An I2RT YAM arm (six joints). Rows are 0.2 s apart.
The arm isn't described. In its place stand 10 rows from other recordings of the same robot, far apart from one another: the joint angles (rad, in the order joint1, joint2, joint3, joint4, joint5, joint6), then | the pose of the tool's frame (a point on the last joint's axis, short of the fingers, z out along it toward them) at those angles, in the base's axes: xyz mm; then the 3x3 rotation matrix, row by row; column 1 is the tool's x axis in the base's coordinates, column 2 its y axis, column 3 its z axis.
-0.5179, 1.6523, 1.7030, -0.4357, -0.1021, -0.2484 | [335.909 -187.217 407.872], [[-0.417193 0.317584 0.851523], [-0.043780 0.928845 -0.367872], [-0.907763 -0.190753 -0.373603]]
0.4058, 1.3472, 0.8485, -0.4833, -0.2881, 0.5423 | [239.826 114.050 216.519], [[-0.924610 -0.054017 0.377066], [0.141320 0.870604 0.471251], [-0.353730 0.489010 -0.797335]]
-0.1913, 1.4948, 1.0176, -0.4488, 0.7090, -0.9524 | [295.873 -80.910 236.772], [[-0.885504 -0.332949 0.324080], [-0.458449 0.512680 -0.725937], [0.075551 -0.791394 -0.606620]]
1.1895, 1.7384, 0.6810, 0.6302, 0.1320, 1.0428 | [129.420 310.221 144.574], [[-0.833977 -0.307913 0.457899], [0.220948 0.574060 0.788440], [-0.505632 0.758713 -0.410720]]
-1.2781, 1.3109, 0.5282, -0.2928, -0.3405, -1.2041 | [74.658 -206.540 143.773], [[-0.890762 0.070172 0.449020], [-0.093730 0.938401 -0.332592], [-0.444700 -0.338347 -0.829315]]
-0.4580, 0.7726, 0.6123, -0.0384, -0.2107, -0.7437 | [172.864 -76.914 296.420], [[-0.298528 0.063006 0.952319], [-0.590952 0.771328 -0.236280], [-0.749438 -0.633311 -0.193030]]
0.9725, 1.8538, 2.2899, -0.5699, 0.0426, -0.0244 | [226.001 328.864 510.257], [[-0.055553 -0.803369 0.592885], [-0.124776 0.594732 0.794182], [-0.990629 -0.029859 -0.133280]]
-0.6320, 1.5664, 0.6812, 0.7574, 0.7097, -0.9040 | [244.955 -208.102 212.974], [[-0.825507 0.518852 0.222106], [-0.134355 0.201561 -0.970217], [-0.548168 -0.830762 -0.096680]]
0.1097, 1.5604, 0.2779, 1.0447, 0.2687, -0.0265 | [249.244 17.944 134.141], [[-0.238065 0.144648 0.960418], [-0.051922 0.985538 -0.161301], [-0.969860 -0.088267 -0.227112]]
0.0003, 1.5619, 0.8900, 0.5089, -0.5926, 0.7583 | [348.897 19.988 255.143], [[-0.496983 -0.288697 0.818329], [0.570282 0.602129 0.558765], [-0.654053 0.744375 -0.134609]]
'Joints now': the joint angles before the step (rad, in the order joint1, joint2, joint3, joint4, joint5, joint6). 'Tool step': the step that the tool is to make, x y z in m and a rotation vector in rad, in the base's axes. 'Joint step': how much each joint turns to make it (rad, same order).
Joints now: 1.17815, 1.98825, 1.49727, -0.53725, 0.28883, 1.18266
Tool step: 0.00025, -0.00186, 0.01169, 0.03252, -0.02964, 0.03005
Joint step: -0.00262, -0.03161, -0.00937, 0.02963, -0.00504, -0.03705
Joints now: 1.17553, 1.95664, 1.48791, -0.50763, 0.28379, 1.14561
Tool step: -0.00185, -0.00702, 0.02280, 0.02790, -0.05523, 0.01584
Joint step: -0.00050, -0.06017, -0.00594, 0.00398, 0.02311, -0.03841
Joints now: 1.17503, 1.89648, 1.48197, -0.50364, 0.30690, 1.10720
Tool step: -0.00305, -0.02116, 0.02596, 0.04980, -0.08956, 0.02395
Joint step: -0.01129, -0.11953, -0.07839, 0.06211, 0.02519, -0.07122
